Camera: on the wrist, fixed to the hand. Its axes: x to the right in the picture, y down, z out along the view.
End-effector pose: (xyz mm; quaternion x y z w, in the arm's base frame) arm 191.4 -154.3 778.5 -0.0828 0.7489 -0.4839 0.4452
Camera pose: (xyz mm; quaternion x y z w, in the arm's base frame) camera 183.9 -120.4 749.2 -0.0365 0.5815 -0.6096 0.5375
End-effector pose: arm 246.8 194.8 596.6 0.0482 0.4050 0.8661 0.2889
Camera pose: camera 219.1 160.8 608.6 0.2055 0.5377 0.7576 0.3079
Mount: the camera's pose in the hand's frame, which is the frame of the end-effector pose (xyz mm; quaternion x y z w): 2.8 38.7 -23.7 0.2034 -0.1108 0.0095 0.9728
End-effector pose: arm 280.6 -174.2 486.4 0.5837 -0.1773 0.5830 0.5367
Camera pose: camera 237.5 -167.3 499.0 0.7398 -0.1189 0.5436 0.3782
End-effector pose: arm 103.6 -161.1 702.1 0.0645 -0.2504 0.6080 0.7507
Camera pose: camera 74.5 -139.4 674.8 0.2804 -0.2037 0.6423 0.6836
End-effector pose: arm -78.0 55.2 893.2 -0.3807 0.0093 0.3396 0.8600
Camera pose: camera -93.0 59.7 850.5 -0.1577 -0.0135 0.3788 0.9118
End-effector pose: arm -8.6 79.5 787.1 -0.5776 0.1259 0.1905 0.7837
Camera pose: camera -22.7 67.4 745.6 -0.3802 0.0799 0.2312 0.8920
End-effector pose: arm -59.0 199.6 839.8 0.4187 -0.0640 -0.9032 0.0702
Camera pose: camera -39.8 159.7 829.3 -0.3209 0.2577 0.9113 0.0154
